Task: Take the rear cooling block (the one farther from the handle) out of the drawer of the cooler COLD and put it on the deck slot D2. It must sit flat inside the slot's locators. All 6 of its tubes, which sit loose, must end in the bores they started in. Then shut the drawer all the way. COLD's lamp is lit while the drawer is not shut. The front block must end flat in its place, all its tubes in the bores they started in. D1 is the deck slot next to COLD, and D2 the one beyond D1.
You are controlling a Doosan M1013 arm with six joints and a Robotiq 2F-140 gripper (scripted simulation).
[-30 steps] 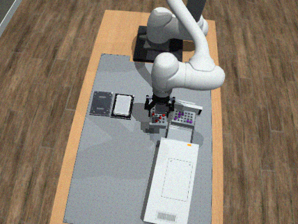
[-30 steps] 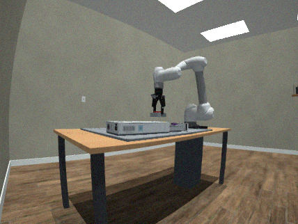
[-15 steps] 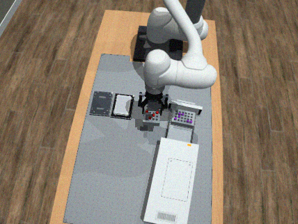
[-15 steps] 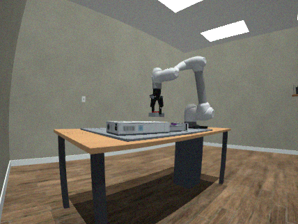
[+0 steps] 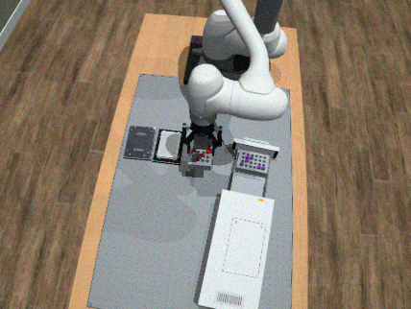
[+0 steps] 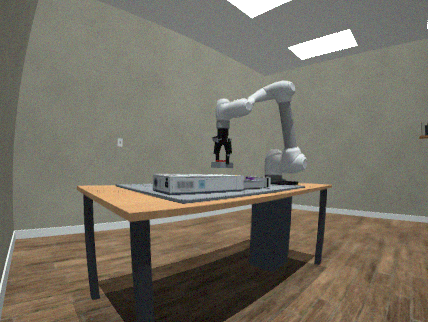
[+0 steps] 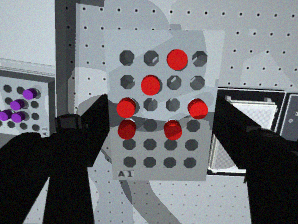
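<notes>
Right now my hand is 80 mm past the deck slot D2, 280 mm to the left of it and 170 mm above it. The rest, counted from my hand: cooling block (30 mm below); then white cooler (160 mm ahead, 200 mm to the left, 130 mm below).
</notes>
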